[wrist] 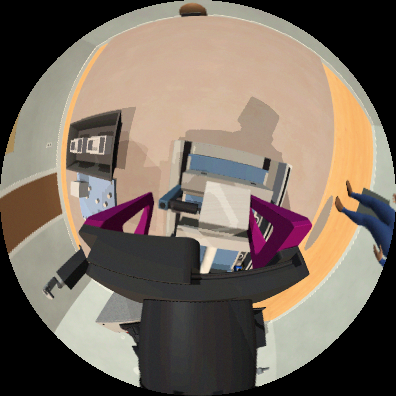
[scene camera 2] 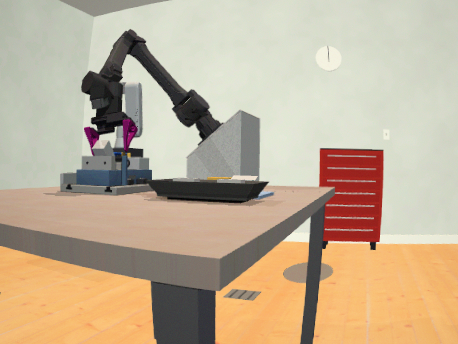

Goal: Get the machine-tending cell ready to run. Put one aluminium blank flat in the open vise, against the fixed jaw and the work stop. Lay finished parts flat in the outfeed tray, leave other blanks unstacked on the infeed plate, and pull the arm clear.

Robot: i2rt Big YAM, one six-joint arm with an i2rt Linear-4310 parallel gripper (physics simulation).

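Pixels of known places: gripper, fingertip midpoint: (wrist: pixel 197 196) (scene camera 2: pixel 109 153); arm's base, origin of the base link: (wrist: pixel 135 323) (scene camera 2: pixel 216 137).
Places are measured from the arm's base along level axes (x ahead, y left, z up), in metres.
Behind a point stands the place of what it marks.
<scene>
My gripper (scene camera 2: pixel 110 151) {x 0.508, y -0.099, z -0.071 m} (wrist: pixel 197 196) {x 0.508, y -0.099, z -0.071 m} is open, its magenta fingers low over the vise (scene camera 2: pixel 98 177) {x 0.550, y -0.103, z -0.133 m} (wrist: pixel 229 169) {x 0.540, y -0.128, z -0.114 m}. An aluminium blank (scene camera 2: pixel 102 147) {x 0.526, y -0.110, z -0.055 m} (wrist: pixel 227 205) {x 0.517, y -0.125, z -0.045 m} sits tilted on top of the vise jaws, between the fingertips in scene camera 2; in the wrist view it lies close to the right finger. Contact cannot be told. The work stop (scene camera 2: pixel 125 169) {x 0.490, y -0.056, z -0.112 m} (wrist: pixel 170 197) {x 0.491, y -0.066, z -0.090 m} is a blue arm with a black rod whose end is near the blank. Two finished parts (wrist: pixel 76 145) {x 0.534, y 0.225, z -0.126 m} (wrist: pixel 96 145) {x 0.536, y 0.146, z -0.142 m} lie in the black outfeed tray (scene camera 2: pixel 210 191) {x 0.593, y 0.226, z -0.150 m} (wrist: pixel 117 145) {x 0.538, y 0.096, z -0.165 m}. Another blank (wrist: pixel 78 188) {x 0.423, y 0.210, z -0.127 m} is on the blue infeed plate (scene camera 2: pixel 267 194) {x 0.362, y 0.285, z -0.168 m} (wrist: pixel 104 188) {x 0.431, y 0.132, z -0.165 m}.
The tray and infeed plate stand to the left of the vise in the wrist view. The grey arm pedestal (scene camera 2: pixel 250 145) {x -0.051, y 0.110, z -0.025 m} stands behind the tray in scene camera 2. A red tool cabinet (scene camera 2: pixel 351 195) stands beyond the table (scene camera 2: pixel 125 220) {x 0.917, y 0.235, z -0.174 m}. A person's legs (wrist: pixel 367 215) show at the right of the wrist view.
</scene>
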